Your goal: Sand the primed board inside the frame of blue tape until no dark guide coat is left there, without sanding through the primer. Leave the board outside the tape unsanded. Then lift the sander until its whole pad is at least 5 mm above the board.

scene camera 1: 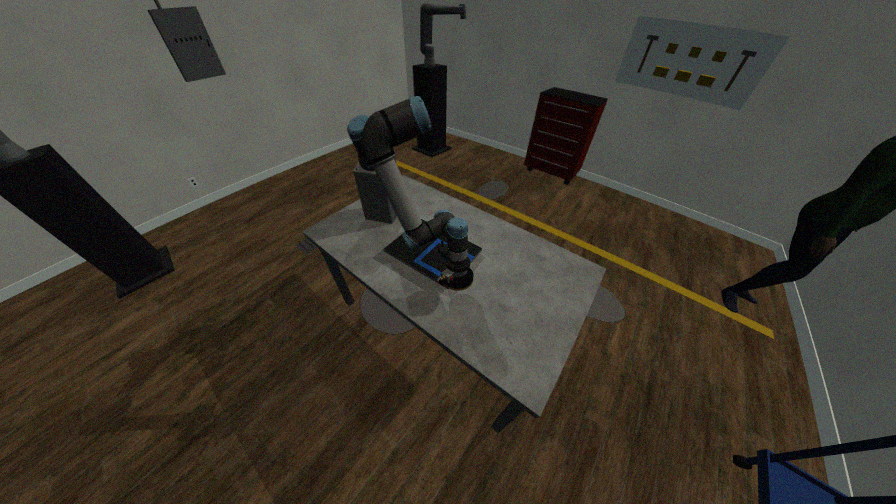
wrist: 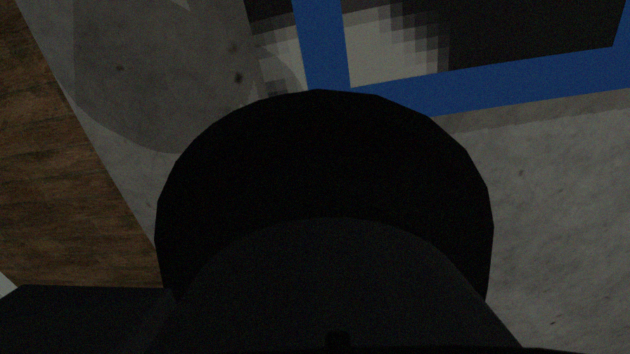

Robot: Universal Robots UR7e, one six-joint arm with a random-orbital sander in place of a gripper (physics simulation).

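The sander (scene camera 1: 459, 278) is at the board's near end in the scene view. Its black round pad (wrist: 320, 155) fills the middle of the wrist view and hides the board's near corner and part of the tape corner. Whether the pad touches anything cannot be told. The primed board (scene camera 1: 399, 248) (wrist: 500, 30) lies on the table, mostly dark with guide coat. Blue tape (scene camera 1: 428, 268) (wrist: 322, 40) frames its inner area. Inside the tape corner, a pale sanded patch (wrist: 380, 55) has stepped grey edges. Outside the tape, a pale patch (wrist: 282, 52) also shows. No gripper fingers show.
The grey table (scene camera 1: 532, 294) (wrist: 560, 215) extends beyond the board. A grey block (scene camera 1: 374, 197) stands behind the board near the arm's base. A person (scene camera 1: 814, 231) is at the right beyond the yellow floor line (scene camera 1: 563, 235). A red tool cabinet (scene camera 1: 564, 134) stands by the back wall.
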